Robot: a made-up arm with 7 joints. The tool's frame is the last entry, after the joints.
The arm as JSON. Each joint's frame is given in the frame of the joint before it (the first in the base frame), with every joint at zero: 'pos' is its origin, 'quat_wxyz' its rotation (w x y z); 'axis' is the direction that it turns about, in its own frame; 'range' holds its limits. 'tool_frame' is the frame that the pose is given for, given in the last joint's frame.
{
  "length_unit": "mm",
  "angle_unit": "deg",
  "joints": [
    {
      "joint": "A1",
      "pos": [
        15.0,
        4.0,
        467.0
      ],
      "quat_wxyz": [
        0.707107,
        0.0,
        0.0,
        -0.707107
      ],
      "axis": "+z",
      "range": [
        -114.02,
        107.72
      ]
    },
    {
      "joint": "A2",
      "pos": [
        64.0,
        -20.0,
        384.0
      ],
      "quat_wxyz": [
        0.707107,
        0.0,
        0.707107,
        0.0
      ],
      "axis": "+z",
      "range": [
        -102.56,
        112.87
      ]
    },
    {
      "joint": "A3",
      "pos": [
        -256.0,
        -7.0,
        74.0
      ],
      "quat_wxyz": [
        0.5,
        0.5,
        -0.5,
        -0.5
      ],
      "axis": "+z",
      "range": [
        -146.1,
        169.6
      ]
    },
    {
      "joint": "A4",
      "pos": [
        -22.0,
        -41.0,
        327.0
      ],
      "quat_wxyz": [
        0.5,
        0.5,
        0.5,
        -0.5
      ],
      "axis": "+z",
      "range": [
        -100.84,
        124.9
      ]
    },
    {
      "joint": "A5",
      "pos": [
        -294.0,
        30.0,
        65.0
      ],
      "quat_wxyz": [
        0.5,
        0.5,
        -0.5,
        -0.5
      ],
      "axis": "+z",
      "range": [
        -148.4,
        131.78
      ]
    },
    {
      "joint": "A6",
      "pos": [
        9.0,
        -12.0,
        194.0
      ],
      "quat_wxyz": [
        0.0,
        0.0,
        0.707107,
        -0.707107
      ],
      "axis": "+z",
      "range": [
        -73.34,
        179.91
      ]
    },
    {
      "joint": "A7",
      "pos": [
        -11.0,
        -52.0,
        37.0
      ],
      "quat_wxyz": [
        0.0,
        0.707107,
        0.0,
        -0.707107
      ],
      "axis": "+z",
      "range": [
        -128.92,
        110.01
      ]
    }
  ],
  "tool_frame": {
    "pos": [
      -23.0,
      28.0,
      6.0
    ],
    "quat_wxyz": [
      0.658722,
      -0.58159,
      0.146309,
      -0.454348
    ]
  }
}
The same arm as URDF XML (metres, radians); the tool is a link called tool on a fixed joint. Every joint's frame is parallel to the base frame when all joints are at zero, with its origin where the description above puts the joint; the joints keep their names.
<robot name="arm">
<link name="base_link"/>
<link name="link1"/>
<link name="link2"/>
<link name="link3"/>
<link name="link4"/>
<link name="link5"/>
<link name="link6"/>
<link name="link7"/>
<link name="tool"/>
<joint name="A1" type="revolute"><parent link="base_link"/><child link="link1"/><origin xyz="0.015 0.004 0.467"/><axis xyz="0 0 1"/><limit lower="-1.99" upper="1.8801"/></joint>
<joint name="A2" type="revolute"><parent link="link1"/><child link="link2"/><origin xyz="-0.02 -0.064 0.384"/><axis xyz="0 -1 0"/><limit lower="-1.79" upper="1.97"/></joint>
<joint name="A3" type="revolute"><parent link="link2"/><child link="link3"/><origin xyz="-0.007 -0.074 0.256"/><axis xyz="0 0 1"/><limit lower="-2.5499" upper="2.9601"/></joint>
<joint name="A4" type="revolute"><parent link="link3"/><child link="link4"/><origin xyz="0.022 0.041 0.327"/><axis xyz="0 1 0"/><limit lower="-1.76" upper="2.1799"/></joint>
<joint name="A5" type="revolute"><parent link="link4"/><child link="link5"/><origin xyz="-0.03 0.065 0.294"/><axis xyz="0 0 1"/><limit lower="-2.5901" upper="2.3"/></joint>
<joint name="A6" type="revolute"><parent link="link5"/><child link="link6"/><origin xyz="0.009 -0.012 0.194"/><axis xyz="0 -1 0"/><limit lower="-1.28" upper="3.14"/></joint>
<joint name="A7" type="revolute"><parent link="link6"/><child link="link7"/><origin xyz="0.011 -0.037 0.052"/><axis xyz="1 0 0"/><limit lower="-2.2501" upper="1.92"/></joint>
<joint name="tool_fixed" type="fixed"><parent link="link7"/><child link="tool"/><origin xyz="0.006 -0.023 0.028" rpy="-0.1402 0.8769 1.0181"/></joint>
</robot>

